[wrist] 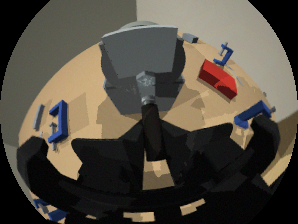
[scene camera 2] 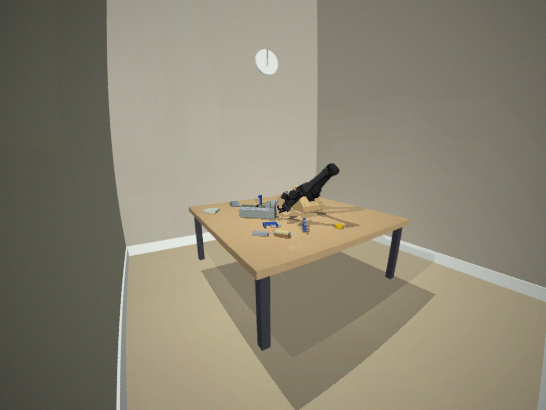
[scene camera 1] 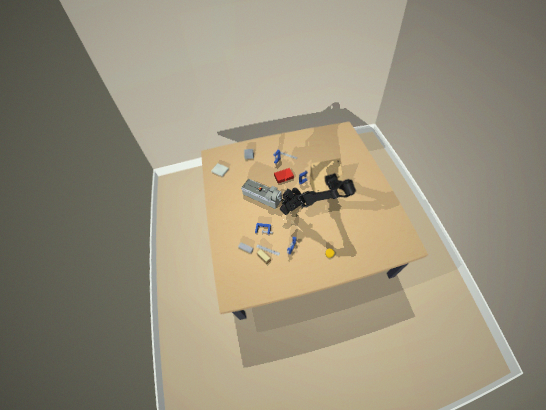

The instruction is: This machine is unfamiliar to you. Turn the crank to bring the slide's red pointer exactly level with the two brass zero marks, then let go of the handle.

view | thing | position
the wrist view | my gripper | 149,121
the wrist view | grey slide machine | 124,94
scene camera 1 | grey slide machine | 268,196
